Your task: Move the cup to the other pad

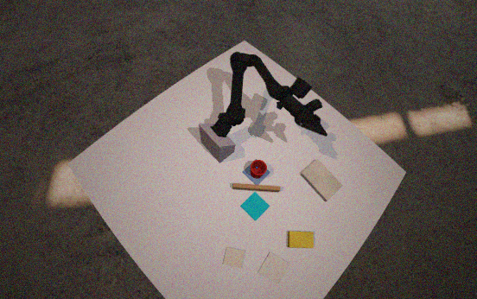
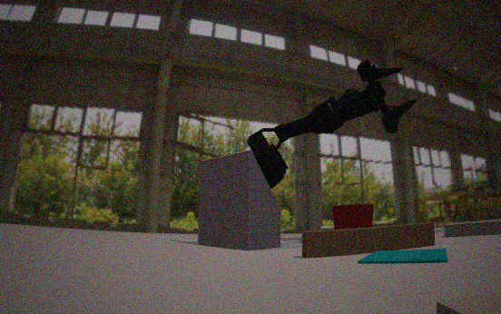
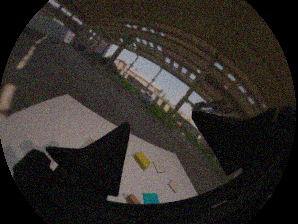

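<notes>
The red cup lies 10 cm behind my gripper tip, 18 cm to the right of it and 31 cm below it. The rest, counted from my gripper tip: brown bar 4 cm behind, 23 cm to the right, 34 cm below; then beige slab 12 cm ahead, 6 cm to the left, 34 cm below; then blue pad 10 cm behind, 18 cm to the right, 36 cm below.
</notes>
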